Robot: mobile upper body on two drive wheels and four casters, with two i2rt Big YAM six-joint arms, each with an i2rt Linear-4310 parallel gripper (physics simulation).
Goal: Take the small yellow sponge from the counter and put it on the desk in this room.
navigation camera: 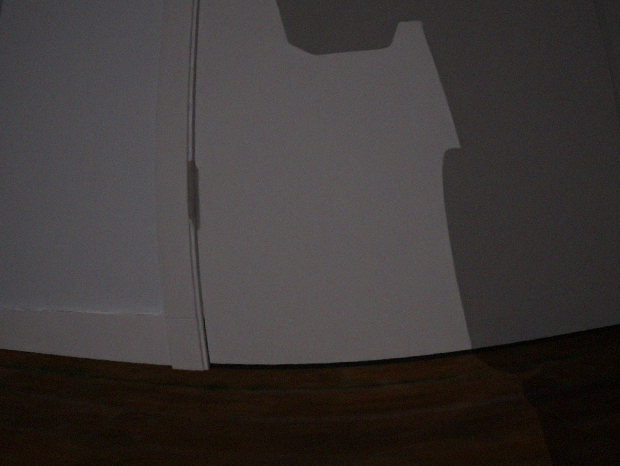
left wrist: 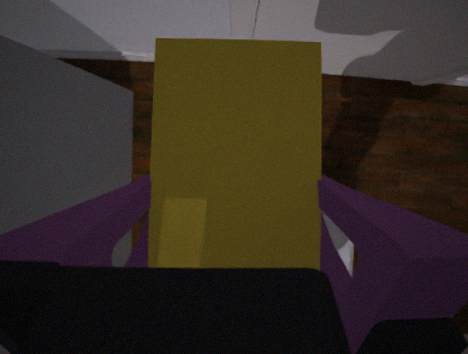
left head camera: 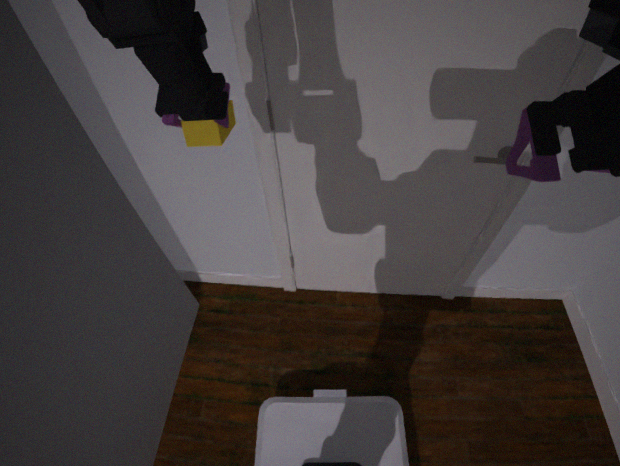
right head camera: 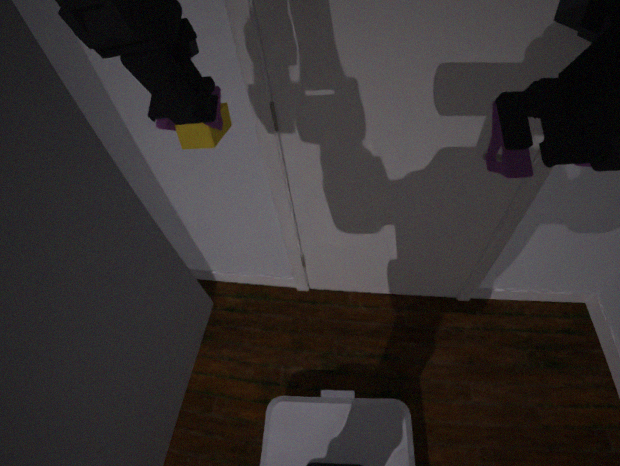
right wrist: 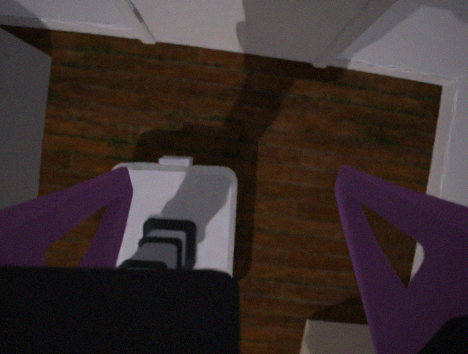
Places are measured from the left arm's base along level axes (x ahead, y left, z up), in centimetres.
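Pixels of known places: left gripper, fingertip midpoint: (left wrist: 234, 177) (left head camera: 210, 125) (right head camera: 205, 128); right gripper, fingertip midpoint: (left head camera: 547, 166) (right head camera: 532, 161) (right wrist: 233, 178).
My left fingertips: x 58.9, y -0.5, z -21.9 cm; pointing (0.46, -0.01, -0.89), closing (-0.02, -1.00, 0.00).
Note:
Ahead of a thing's pixels: the offset from my left fingertips to its top centre. "*": to the spot under its first point. Level surfaces: height alone.
The yellow sponge {dx +0.2, dy +0.0, dz +3.7 cm} (left head camera: 204, 132) (right head camera: 197, 135) (left wrist: 235, 125) is a small block held between the purple fingers of my left gripper (left head camera: 200, 120) (right head camera: 192, 123) (left wrist: 234, 177), which is shut on it. It is in the air at the upper left of both head views, in front of a white wall. In the left wrist view it fills the middle and hides part of what lies behind. My right gripper (right wrist: 233, 178) is open, its fingers wide apart with nothing between them; it is at the right of both head views. The desk and the counter cannot be made out in these views.
A white closed door {* dx +29.9, dy -28.0, dz -89.0 cm} (left head camera: 340, 260) (right head camera: 350, 260) (navigation camera: 320, 225) stands ahead, with my shadow on it. A grey panel or wall (left head camera: 90, 300) (right head camera: 100, 300) rises at the left. The robot's white base (left head camera: 295, 425) (right wrist: 215, 185) stands on the brown wood floor {dz -119.2 cm} (left head camera: 240, 340). A pale block (right wrist: 335, 340) shows at the right wrist view's bottom edge.

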